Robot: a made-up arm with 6 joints. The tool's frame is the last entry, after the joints.
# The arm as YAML. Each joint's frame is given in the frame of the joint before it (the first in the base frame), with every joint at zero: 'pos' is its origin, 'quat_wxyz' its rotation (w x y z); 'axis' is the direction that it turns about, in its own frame. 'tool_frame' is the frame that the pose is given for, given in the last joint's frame.
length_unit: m
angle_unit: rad
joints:
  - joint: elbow
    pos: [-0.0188, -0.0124, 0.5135]
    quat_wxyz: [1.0, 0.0, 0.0, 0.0]
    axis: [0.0, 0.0, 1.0]
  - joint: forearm
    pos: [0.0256, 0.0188, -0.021]
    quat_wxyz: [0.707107, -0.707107, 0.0, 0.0]
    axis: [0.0, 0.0, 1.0]
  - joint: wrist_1
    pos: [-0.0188, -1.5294, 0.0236]
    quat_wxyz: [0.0, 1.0, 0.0, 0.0]
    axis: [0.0, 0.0, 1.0]
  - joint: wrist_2
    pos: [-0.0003, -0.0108, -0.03]
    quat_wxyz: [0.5, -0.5, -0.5, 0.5]
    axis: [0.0, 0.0, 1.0]
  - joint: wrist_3
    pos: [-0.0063, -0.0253, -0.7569]
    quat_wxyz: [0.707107, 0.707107, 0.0, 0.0]
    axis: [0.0, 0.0, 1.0]
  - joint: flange
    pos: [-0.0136, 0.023, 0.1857]
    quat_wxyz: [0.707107, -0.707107, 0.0, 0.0]
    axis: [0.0, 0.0, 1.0]
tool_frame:
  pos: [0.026, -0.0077, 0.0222]
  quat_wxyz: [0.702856, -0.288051, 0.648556, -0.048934]
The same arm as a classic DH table. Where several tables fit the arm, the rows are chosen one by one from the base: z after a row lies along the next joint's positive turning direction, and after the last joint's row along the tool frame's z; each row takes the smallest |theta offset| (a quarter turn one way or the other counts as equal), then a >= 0, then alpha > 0; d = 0 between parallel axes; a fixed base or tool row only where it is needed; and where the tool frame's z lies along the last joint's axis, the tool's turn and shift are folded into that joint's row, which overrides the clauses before.
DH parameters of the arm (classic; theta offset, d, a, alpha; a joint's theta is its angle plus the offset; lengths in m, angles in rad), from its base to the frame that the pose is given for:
base (fixed): 0.5831 0 -0.0225 0
elbow: -0.5831 0.4925 0.0256 -1.5708
forearm: 1.5585 0 -1.5295 3.1416
wrist_1: -0.0123 -0.0724 0.0108 1.5708
wrist_2: 0 -0.7566 0.0063 -1.5708
wrist_3: 0 0.211 0.0136 1.5708
flange: -1.2223 0.0454 -0.0161 1.578
tool (fixed): -2.0583 0.0218 0 0

